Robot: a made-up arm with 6 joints. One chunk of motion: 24 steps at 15 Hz.
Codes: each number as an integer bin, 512 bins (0 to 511) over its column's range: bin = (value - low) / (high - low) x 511, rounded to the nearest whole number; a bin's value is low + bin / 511 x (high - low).
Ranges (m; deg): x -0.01..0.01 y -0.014..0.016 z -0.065..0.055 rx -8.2..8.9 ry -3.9..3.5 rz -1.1..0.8
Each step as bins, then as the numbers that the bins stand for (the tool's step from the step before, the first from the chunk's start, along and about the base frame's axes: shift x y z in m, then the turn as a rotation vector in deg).
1 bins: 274 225 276 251 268 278
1 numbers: 0.00072 -0.00079 -0.00019 0.199 -0.019 -0.066
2 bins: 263 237 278 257 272 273
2 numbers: 0.00029 -0.00009 0.00028 0.400 0.039 -0.085
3 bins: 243 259 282 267 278 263
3 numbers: -0.00049 0.00121 0.00122 0.735 0.126 -0.122
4 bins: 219 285 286 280 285 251
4 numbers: -0.00143 0.00273 0.00216 1.170 0.227 -0.167
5 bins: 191 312 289 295 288 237
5 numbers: -0.00252 0.00432 0.00287 1.672 0.271 -0.219
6 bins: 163 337 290 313 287 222
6 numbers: -0.00362 0.00578 0.00310 2.274 0.256 -0.275
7 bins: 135 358 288 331 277 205
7 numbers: -0.00472 0.00702 0.00263 2.877 0.111 -0.338
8 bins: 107 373 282 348 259 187
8 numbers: -0.00581 0.00790 0.00122 3.445 -0.149 -0.405
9 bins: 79 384 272 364 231 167
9 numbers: -0.00691 0.00854 -0.00113 3.981 -0.555 -0.479
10 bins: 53 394 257 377 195 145
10 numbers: -0.00793 0.00913 -0.00465 4.416 -1.076 -0.561
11 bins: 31 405 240 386 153 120
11 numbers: -0.00879 0.00978 -0.00864 4.717 -1.684 -0.654
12 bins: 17 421 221 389 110 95
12 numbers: -0.00933 0.01072 -0.01310 4.817 -2.307 -0.747
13 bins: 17 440 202 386 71 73
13 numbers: -0.00933 0.01183 -0.01756 4.717 -2.872 -0.829
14 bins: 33 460 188 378 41 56
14 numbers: -0.00871 0.01301 -0.02085 4.449 -3.306 -0.892
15 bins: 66 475 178 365 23 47
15 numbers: -0.00742 0.01389 -0.02320 4.014 -3.567 -0.925
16 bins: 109 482 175 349 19 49
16 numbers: -0.00573 0.01430 -0.02390 3.479 -3.625 -0.918
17 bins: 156 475 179 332 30 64
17 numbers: -0.00389 0.01389 -0.02296 2.910 -3.466 -0.862
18 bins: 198 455 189 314 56 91
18 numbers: -0.00225 0.01271 -0.02062 2.308 -3.089 -0.762
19 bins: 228 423 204 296 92 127
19 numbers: -0.00108 0.01083 -0.01709 1.705 -2.568 -0.628
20 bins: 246 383 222 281 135 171
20 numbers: -0.00037 0.00849 -0.01287 1.203 -1.945 -0.464
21 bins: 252 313 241 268 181 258
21 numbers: -0.00014 0.00438 -0.00841 0.768 -1.279 -0.141
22 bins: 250 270 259 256 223 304
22 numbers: -0.00022 0.00185 -0.00418 0.367 -0.671 0.030
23 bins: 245 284 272 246 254 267
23 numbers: -0.00041 0.00267 -0.00113 0.032 -0.222 -0.107
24 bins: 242 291 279 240 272 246
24 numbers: -0.00053 0.00308 0.00052 -0.169 0.039 -0.185
